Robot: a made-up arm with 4 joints. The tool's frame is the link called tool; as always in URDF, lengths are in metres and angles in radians. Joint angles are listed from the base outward.
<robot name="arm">
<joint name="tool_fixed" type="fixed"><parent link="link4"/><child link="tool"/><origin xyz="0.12 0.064 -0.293"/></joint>
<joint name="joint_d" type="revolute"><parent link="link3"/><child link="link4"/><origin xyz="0.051 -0.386 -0.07"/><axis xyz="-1 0 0"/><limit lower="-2.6" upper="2.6"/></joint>
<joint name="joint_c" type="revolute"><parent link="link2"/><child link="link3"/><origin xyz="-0.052 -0.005 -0.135"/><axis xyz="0 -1 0"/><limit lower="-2.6" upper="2.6"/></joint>
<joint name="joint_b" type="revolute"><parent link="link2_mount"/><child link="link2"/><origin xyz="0.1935 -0.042 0.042"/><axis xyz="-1 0 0"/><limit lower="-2.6" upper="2.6"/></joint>
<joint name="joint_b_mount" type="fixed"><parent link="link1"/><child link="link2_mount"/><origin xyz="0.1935 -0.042 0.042"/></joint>
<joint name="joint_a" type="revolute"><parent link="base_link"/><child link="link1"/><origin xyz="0 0 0.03"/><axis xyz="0 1 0"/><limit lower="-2.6" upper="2.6"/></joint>
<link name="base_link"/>
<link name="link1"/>
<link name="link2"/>
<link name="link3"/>
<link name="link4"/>
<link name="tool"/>
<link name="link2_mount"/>
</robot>
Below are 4 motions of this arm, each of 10 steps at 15 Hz.
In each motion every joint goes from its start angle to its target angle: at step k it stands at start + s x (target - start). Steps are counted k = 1, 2, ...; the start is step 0. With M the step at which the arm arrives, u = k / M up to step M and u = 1 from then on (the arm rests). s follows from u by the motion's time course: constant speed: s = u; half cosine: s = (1 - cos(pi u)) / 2; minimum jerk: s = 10 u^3 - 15 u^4 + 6 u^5.
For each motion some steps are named. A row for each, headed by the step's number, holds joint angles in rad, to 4 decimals.
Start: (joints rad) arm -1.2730 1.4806 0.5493 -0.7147
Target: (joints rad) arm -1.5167 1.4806 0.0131 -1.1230
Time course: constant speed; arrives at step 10
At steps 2, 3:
2: -1.3217 1.4806 0.4421 -0.7964
3: -1.3461 1.4806 0.3884 -0.8372

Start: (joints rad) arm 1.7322 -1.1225 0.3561 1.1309
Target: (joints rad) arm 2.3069 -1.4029 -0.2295 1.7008
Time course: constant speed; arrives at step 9
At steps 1, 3, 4, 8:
1: 1.7961 -1.1537 0.2910 1.1942
3: 1.9238 -1.2160 0.1609 1.3209
4: 1.9876 -1.2471 0.0958 1.3842
8: 2.2430 -1.3717 -0.1644 1.6375

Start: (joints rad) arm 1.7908 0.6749 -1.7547 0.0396
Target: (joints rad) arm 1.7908 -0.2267 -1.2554 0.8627
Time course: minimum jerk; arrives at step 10
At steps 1, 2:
1: 1.7908 0.6672 -1.7504 0.0466
2: 1.7908 0.6227 -1.7258 0.0873

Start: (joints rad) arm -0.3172 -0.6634 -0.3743 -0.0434
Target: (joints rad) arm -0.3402 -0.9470 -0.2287 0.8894
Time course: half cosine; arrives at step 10
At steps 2, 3, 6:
2: -0.3194 -0.6905 -0.3604 0.0457
3: -0.3219 -0.7219 -0.3443 0.1489
6: -0.3323 -0.8490 -0.2790 0.5671

